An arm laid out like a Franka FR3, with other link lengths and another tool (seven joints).
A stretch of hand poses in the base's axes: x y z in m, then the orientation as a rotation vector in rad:
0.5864, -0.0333, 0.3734, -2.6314, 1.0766, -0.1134
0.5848, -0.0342, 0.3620, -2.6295, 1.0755, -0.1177
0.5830, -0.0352, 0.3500, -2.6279, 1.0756, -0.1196
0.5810, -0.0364, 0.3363, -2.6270, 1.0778, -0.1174
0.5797, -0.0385, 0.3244, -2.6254, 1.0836, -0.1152
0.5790, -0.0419, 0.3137, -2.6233, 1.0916, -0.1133
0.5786, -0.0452, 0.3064, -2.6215, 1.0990, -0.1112
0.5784, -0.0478, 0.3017, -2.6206, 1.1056, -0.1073
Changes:
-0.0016, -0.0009, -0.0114, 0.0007, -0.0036, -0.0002
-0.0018, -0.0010, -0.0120, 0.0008, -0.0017, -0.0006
-0.0020, -0.0012, -0.0137, 0.0008, 0.0016, -0.0014
-0.0013, -0.0021, -0.0119, 0.0004, 0.0022, -0.0039
-0.0007, -0.0034, -0.0107, 0.0001, 0.0023, -0.0055
-0.0004, -0.0033, -0.0073, 0.0000, 0.0024, -0.0050
-0.0002, -0.0026, -0.0047, 0.0000, 0.0037, -0.0041

